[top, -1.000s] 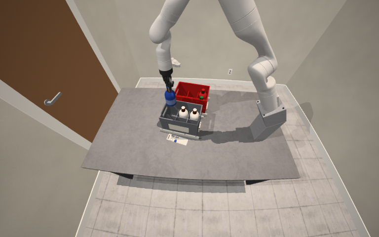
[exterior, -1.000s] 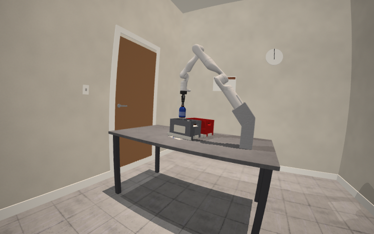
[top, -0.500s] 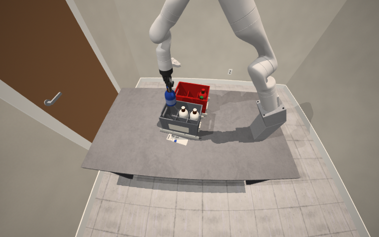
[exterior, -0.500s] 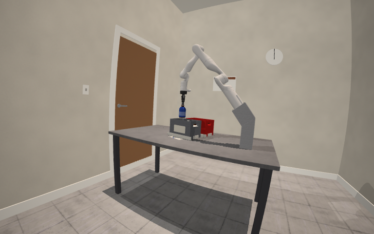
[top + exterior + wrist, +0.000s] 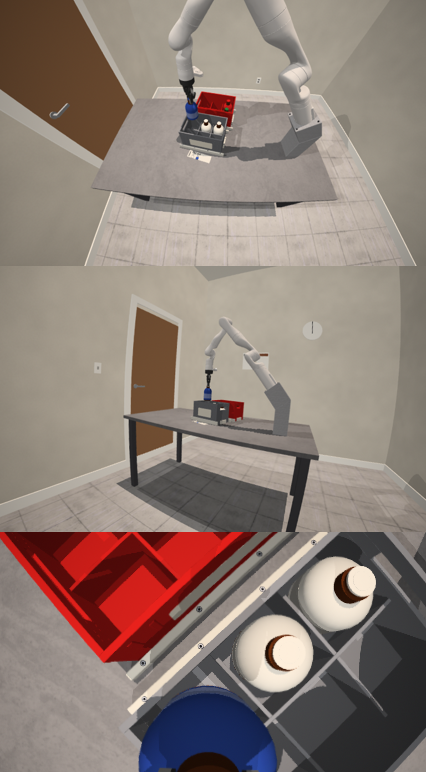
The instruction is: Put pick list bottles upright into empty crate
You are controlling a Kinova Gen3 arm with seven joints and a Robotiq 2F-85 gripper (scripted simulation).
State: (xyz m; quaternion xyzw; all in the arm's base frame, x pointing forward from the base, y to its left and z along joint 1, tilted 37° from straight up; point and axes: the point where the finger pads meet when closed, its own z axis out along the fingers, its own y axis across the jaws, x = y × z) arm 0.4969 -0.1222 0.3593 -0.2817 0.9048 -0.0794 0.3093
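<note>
Now: the blue-label bottle 7 cm below my hand. Round my hand: red crate 14 cm behind, 16 cm to the right, 25 cm below; then green-label bottle 22 cm behind, 10 cm to the right, 24 cm below; then grey crate 8 cm behind, 6 cm to the left, 25 cm below.
</note>
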